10 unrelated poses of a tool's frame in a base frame.
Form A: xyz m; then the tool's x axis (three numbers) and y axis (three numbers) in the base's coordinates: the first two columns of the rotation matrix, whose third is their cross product.
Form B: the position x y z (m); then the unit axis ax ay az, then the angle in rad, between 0 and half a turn. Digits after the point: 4 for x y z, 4 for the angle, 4 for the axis.
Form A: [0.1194, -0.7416, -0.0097, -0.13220, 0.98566, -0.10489, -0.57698, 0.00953, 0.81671]
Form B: [0.1194, -0.7416, -0.0097, 0.3374, 0.4741, 0.8133, 1.8521]
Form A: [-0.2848, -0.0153, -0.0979, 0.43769, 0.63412, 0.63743, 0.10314, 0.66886, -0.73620]
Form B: [-0.2848, -0.0153, -0.0979, -0.5701, -0.7762, 0.2693, 1.4031]
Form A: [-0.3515, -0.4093, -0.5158, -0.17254, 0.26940, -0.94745, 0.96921, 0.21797, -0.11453]
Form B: [-0.3515, -0.4093, -0.5158, 0.5284, 0.7206, -0.4490, 2.2480]
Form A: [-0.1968, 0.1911, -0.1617, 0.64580, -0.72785, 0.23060, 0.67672, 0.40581, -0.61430]
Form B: [-0.1968, 0.1911, -0.1617, -0.6376, 0.0672, -0.7674, 1.1559]
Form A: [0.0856, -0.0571, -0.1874, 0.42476, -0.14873, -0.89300, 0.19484, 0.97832, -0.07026]
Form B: [0.0856, -0.0571, -0.1874, 0.0408, 0.9810, -0.1897, 1.1332]
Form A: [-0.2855, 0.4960, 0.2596, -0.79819, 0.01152, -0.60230, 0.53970, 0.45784, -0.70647]
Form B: [-0.2855, 0.4960, 0.2596, 0.1765, 0.8414, -0.5108, 2.5983]
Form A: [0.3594, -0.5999, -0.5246, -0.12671, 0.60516, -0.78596, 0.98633, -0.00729, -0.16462]
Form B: [0.3594, -0.5999, -0.5246, 0.6292, 0.6782, -0.3798, 2.6159]
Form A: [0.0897, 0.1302, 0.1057, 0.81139, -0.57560, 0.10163, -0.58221, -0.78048, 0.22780]
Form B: [0.0897, 0.1302, 0.1057, 0.9509, -0.3092, 0.0133, 2.8909]
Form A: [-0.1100, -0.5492, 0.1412, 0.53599, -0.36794, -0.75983, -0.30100, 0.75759, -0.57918]
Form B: [-0.1100, -0.5492, 0.1412, -0.5851, 0.8102, -0.0350, 1.2719]
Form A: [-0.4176, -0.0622, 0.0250, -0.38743, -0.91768, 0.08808, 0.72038, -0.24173, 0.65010]
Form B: [-0.4176, -0.0622, 0.0250, 0.1861, -0.3688, -0.9107, 2.0233]
